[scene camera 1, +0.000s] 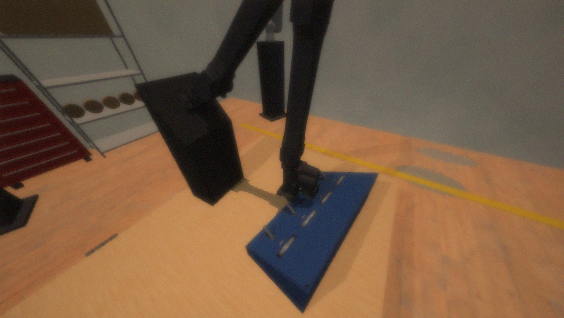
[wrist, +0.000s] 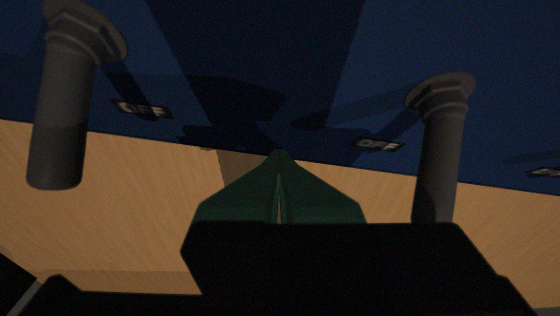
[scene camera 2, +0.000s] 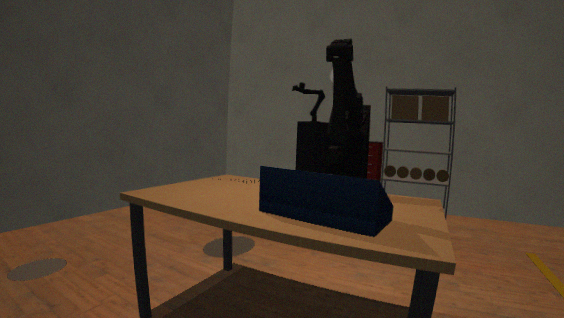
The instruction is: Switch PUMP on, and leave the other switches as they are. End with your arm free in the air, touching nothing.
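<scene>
The blue switch panel stands on the table; scene camera 2 shows its back. In the wrist view a thick grey lever stands left and another lever right, both tilted towards the OFF side. Beside them are an OFF label and a second OFF label. Two levers show in scene camera 1. The name plates are too blurred to tell which is PUMP. My gripper is shut and empty, between the two wrist-view levers. Its body hides the right lever's lower end.
The wooden table carries the panel. My arm's black pedestal stands behind it. A red drawer cabinet, a shelf unit and another black pedestal stand farther off.
</scene>
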